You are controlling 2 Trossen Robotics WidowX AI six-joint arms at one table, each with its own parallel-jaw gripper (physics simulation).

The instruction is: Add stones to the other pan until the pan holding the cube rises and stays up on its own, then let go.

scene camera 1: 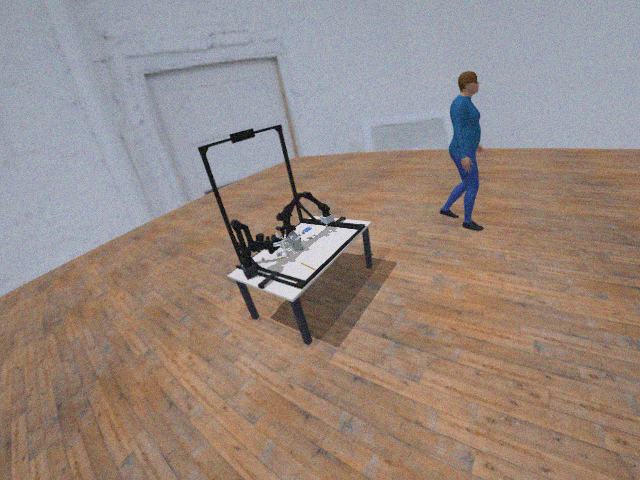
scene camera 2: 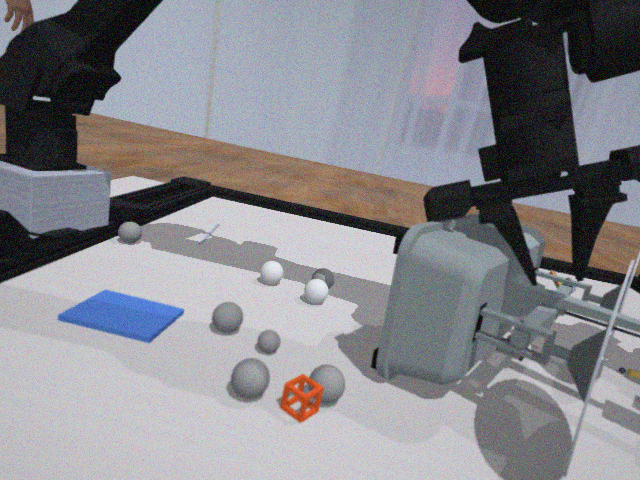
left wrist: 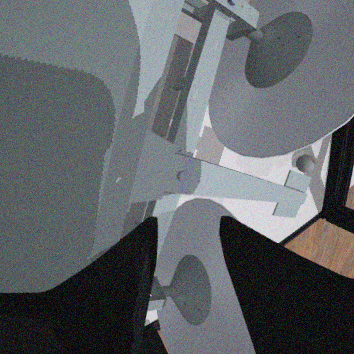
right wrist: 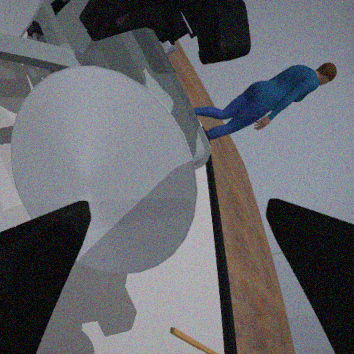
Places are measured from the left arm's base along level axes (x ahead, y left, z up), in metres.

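Pixels of known places: left gripper, fingertip midpoint: (scene camera 1: 284,237) (scene camera 2: 556,282) (left wrist: 188,224) (right wrist: 86,30); right gripper, fingertip midpoint: (scene camera 1: 281,243) (right wrist: 179,208); left arm's base at its link origin: (scene camera 1: 326,215) (scene camera 2: 41,163); right arm's base at its link origin: (scene camera 1: 248,266).
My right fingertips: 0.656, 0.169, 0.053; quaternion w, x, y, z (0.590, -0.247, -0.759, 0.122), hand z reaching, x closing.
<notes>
Ahead of a thing's pixels: the offset from my right fingertips to its top centre, as dx, dy, dz. "spot": to the spot under its first point.
The grey-green balance @(-0.086, -0.107, +0.011) (scene camera 2: 439,304) (left wrist: 50,150) lies tipped on its side, its pans on edge. One pan @(spot: -0.038, -0.068, -0.092) (left wrist: 230,110) shows at the upper right and the other pan @(spot: -0.072, -0.176, -0.095) (left wrist: 185,235) beyond the fingers in the left wrist view. A pan (right wrist: 100,145) faces the right wrist camera. The orange-red open-frame cube @(-0.263, -0.278, -0.120) (scene camera 2: 301,397) is on the table, among round stones @(-0.302, -0.286, -0.113) (scene camera 2: 250,378) @(-0.365, -0.218, -0.113) (scene camera 2: 227,317) @(-0.389, -0.085, -0.113) (scene camera 2: 271,272) @(-0.326, -0.095, -0.113) (scene camera 2: 315,291). No stones show on the visible pan faces. My left gripper (scene camera 2: 557,281) (left wrist: 188,224) is partly open and empty, over the balance's beam side. My right gripper (right wrist: 179,208) is wide open and empty, near its pan.
A blue mat @(-0.446, -0.254, -0.135) (scene camera 2: 121,315) lies left of the stones. Another stone @(-0.585, -0.105, -0.113) (scene camera 2: 129,232) is near the left arm's base. A thin yellow-orange stick @(-0.021, +0.294, -0.133) (scene camera 1: 308,266) (right wrist: 192,340) lies near the front table edge. A black rail borders the table. A person (scene camera 1: 465,134) is beyond the table.
</notes>
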